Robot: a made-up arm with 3 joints. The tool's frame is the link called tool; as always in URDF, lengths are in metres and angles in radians.
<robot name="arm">
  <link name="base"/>
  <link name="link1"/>
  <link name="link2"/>
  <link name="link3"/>
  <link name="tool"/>
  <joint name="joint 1" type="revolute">
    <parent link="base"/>
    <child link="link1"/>
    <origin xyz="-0.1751 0.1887 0.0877" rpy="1.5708 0 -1.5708"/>
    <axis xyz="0 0 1"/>
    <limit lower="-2.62" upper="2.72" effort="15" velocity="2.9"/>
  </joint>
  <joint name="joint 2" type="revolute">
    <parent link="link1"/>
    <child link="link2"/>
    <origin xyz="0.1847 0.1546 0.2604" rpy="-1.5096 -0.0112 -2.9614"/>
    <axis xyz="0 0 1"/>
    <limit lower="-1.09" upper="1.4" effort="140" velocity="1.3"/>
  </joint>
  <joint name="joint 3" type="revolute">
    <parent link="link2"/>
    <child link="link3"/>
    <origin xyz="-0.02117 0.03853 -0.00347" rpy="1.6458 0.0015 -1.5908"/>
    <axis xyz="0 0 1"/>
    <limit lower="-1.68" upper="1.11" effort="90" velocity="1.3"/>
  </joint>
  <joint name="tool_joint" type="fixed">
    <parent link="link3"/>
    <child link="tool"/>
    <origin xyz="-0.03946 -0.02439 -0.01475" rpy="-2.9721 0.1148 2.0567"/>
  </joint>
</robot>
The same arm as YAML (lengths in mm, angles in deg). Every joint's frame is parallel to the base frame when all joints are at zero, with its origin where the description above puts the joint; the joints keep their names.
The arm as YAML. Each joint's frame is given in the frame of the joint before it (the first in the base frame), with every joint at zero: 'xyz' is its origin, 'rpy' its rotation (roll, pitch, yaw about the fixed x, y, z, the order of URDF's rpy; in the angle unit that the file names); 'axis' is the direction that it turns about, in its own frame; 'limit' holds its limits. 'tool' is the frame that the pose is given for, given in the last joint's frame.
units:
  length: mm
  angle: deg
joints:
  - name: joint 1
    type: revolute
    origin:
      xyz: [-175.1, 188.7, 87.7]
      rpy: [0.0, 0.0, 0.0]
    axis: [-1.0, 0.0, 0.0]
    limit:
      lower: -150.11
      upper: 155.84
  - name: joint 2
    type: revolute
    origin:
      xyz: [-260.4, -184.7, 154.6]
      rpy: [0.0, 0.0, 0.0]
    axis: [-0.061202, -0.179606, -0.981833]
    limit:
      lower: -62.45
      upper: 80.21
  - name: joint 3
    type: revolute
    origin:
      xyz: [38.9, -20.2, 4.8]
      rpy: [0.0, 0.0, 0.0]
    axis: [0.035801, -0.967323, 0.251006]
    limit:
      lower: -96.26
      upper: 63.6
tool:
  origin:
    xyz: [40.3, 21.2, 17.2]
    rpy: [-100.99, 65.26, -14.14]

